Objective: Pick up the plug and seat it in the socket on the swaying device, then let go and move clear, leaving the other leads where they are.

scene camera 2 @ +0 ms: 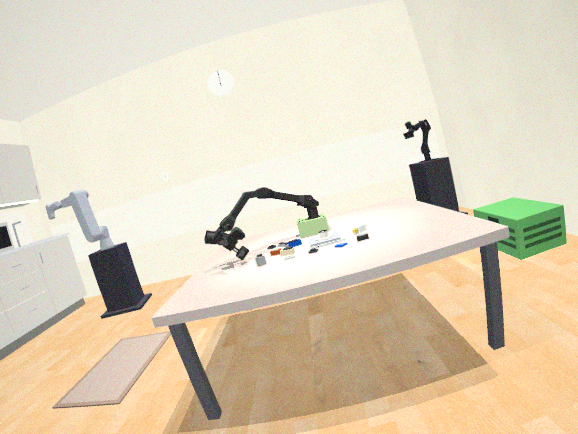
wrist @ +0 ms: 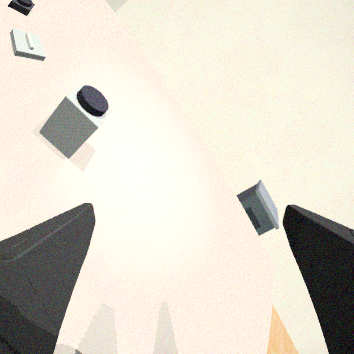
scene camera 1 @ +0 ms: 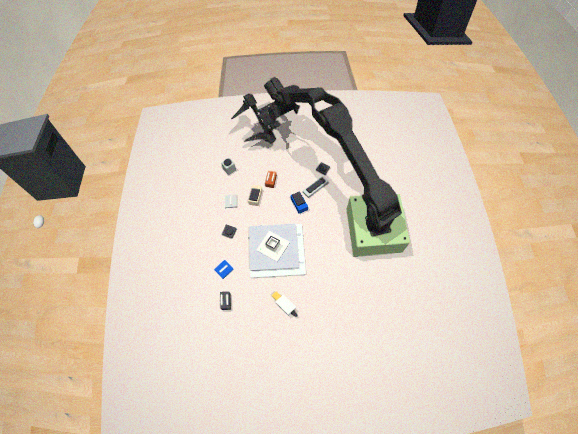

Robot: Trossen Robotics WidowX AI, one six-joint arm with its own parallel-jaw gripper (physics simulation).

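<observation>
The plug, a white body with a yellow tip and a dark tail end, lies on the table in front of the device. The device is a grey-blue plate over a white base. A small square-rimmed socket stands on a cream diamond-shaped pad on its top. My gripper is open and empty, raised above the far left part of the table, well away from plug and device. The plug and the device do not show in the wrist view.
A grey block with a dark round top stands nearest the gripper. A red-orange piece, a cream block, a blue block and a long grey piece lie between gripper and device. A blue tile and black block lie left.
</observation>
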